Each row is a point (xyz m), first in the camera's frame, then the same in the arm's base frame.
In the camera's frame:
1: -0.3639 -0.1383 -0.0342
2: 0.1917 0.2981 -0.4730
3: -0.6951 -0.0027 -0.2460
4: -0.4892 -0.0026 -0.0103
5: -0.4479 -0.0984 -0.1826
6: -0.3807 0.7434 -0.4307
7: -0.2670 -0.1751 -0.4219
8: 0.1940 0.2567 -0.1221
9: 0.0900 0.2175 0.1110
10: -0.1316 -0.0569 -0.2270
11: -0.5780 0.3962 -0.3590
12: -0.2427 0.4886 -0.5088
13: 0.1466 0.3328 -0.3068
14: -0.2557 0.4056 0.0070
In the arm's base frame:
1: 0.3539 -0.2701 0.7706
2: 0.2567 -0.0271 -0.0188
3: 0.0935 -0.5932 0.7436
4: 0.1742 -0.2983 0.8105
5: 0.2891 -0.4113 0.6897
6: -0.4059 -0.2549 0.1728
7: 0.4567 -0.4643 0.4348
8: 0.2715 0.1873 0.2617
9: 0.2425 0.2527 0.5098
10: 0.4030 -0.2069 0.4684
11: -0.1964 -0.4569 0.4555
12: -0.1117 -0.2909 0.1259
13: 0.1943 0.0598 0.1206
14: -0.0780 0.0057 0.5548

